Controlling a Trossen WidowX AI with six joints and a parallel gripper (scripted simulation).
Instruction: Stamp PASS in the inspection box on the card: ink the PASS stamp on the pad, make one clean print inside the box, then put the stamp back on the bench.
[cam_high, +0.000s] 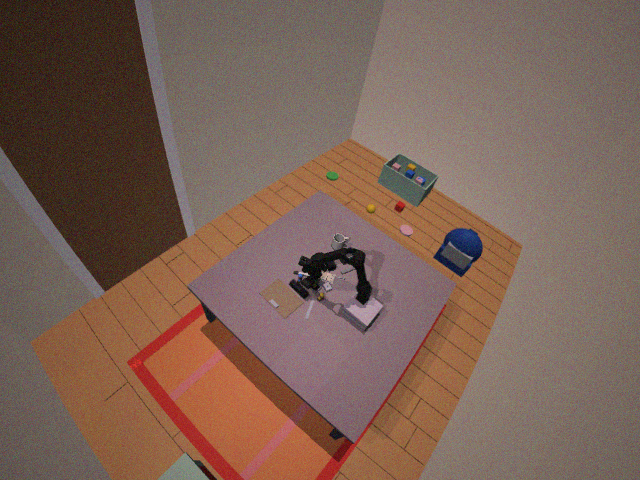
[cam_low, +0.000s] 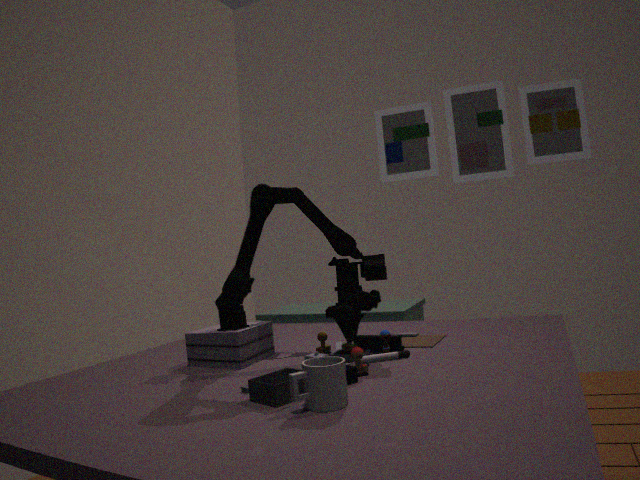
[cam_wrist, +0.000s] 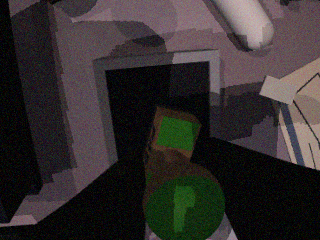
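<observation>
Now: gripper tip 10 mm past the green-knobbed PASS stamp and 10 mm above it. The rest, counted from my gripper tip: yellow-knobbed stamp 100 mm behind, 40 mm to the left, 20 mm below; blue-knobbed stamp 80 mm ahead, 30 mm to the left, 20 mm below; dark ink pad 10 mm behind, 40 mm below.
</observation>
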